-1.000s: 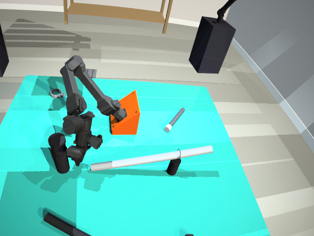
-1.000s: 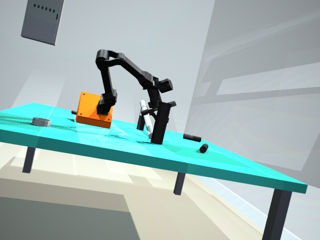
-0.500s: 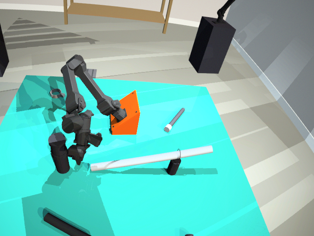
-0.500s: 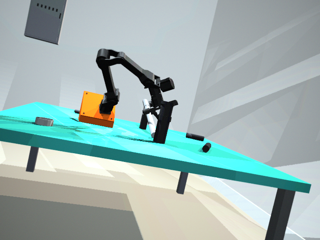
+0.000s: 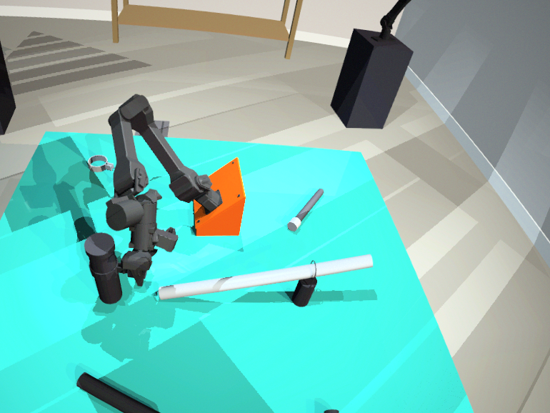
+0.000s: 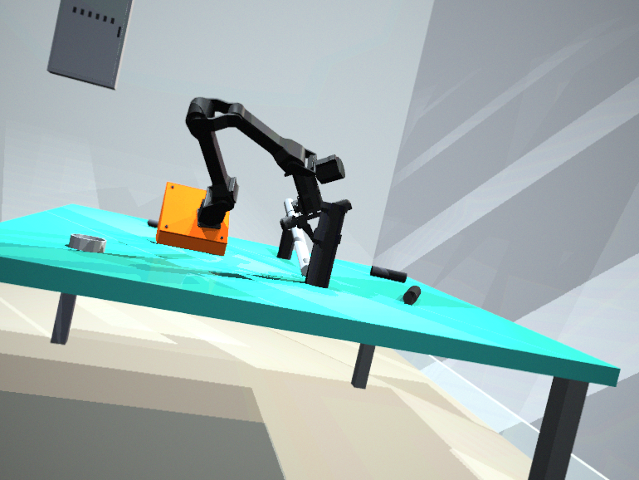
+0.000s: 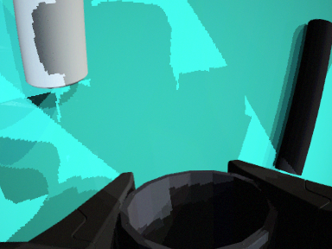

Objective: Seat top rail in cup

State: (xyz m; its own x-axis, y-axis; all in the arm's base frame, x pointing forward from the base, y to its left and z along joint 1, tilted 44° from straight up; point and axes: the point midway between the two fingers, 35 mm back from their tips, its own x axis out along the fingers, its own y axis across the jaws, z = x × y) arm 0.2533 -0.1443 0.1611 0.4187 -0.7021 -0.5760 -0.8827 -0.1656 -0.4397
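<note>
Now: gripper tip 20 mm past the dark rail-end cup, 20 mm to the left of it and 30 mm below it. Round my gripper tip: short dark post: 50 mm ahead, 420 mm to the left, 10 mm above; dark pipe: 250 mm ahead, 70 mm to the right, 80 mm below.
</note>
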